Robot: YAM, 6 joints.
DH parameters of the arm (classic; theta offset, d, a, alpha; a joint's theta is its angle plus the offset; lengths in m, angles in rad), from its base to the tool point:
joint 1: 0 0.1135 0.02 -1.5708
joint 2: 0 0 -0.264 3.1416
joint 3: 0.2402 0 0.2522 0
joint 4: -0.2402 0 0.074 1.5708
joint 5: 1.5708 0 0 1.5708
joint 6: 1.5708 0.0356 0 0
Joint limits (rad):
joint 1: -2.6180..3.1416
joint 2: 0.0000..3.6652
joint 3: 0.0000..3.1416
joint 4: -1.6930..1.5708
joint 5: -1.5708..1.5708
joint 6: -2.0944..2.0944
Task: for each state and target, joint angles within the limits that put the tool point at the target. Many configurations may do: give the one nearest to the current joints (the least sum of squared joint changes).
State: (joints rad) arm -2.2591 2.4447 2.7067 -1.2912 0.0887 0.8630
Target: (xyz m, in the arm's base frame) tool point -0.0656 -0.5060 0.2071
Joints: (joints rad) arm -1.6963 2.5766 2.5747 -1.3650 0.0490 0.8630
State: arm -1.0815 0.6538 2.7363 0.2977 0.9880 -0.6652
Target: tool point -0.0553 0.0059 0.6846
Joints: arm -0.7300 1.0975 2.2832 0.1717 1.1491 -0.6652
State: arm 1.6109 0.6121 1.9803 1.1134 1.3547 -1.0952
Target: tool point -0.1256 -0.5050 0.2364
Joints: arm 1.2599 0.0000 2.2479 1.2793 1.3751 -1.0952
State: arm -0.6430 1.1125 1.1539 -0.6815 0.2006 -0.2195
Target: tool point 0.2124 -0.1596 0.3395
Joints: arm -0.6184 1.2383 1.1816 -0.6363 0.1949 -0.2195
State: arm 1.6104 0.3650 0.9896 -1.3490 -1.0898 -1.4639
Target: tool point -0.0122 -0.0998 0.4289
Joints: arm 1.7698 0.2838 1.4228 -1.2067 -1.0979 -1.4639
